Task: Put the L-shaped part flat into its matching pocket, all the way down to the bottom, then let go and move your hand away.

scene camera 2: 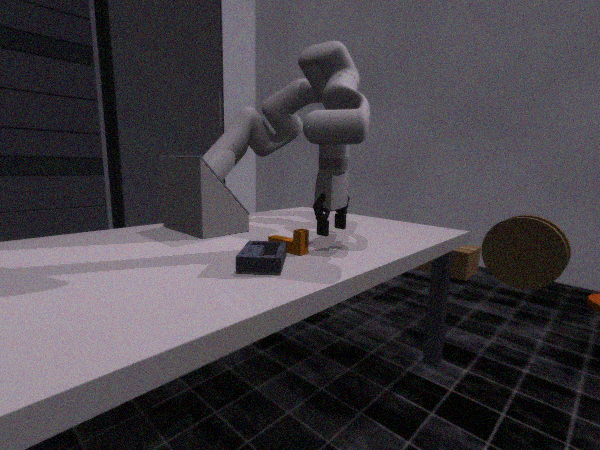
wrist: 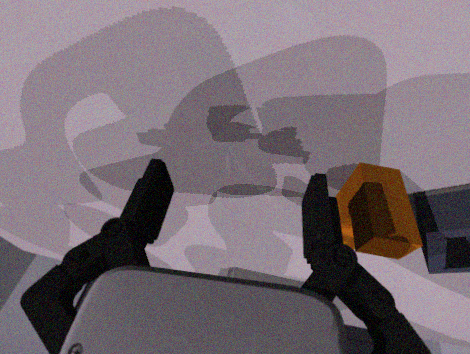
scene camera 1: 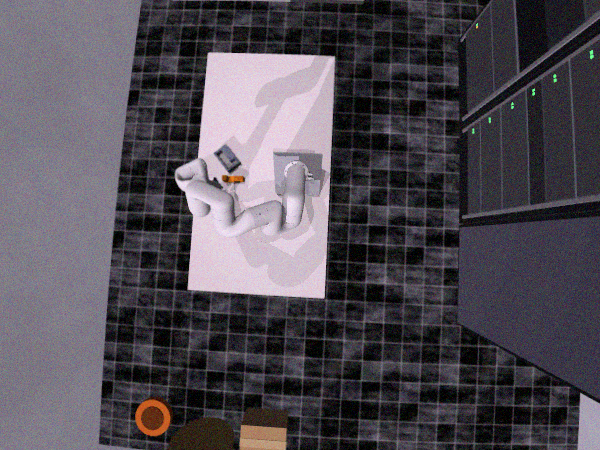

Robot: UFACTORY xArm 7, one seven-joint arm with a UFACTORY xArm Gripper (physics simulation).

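Note:
The orange L-shaped part lies outside the pocket. It rests on the table with one leg along the top and the other leg standing up. The dark blue-grey block with the pocket stands close beside it; the pocket's opening faces up, and the block is partly cut off in the wrist view. My gripper is open and empty, pointing down above the table. In the wrist view the part is just right of the right finger, outside the fingers. The arm hides most of the gripper in scene camera 1.
The white table carries the arm's grey wedge-shaped base. The block is near the table's long edge. A round brown object and a wooden box are beyond the table's end.

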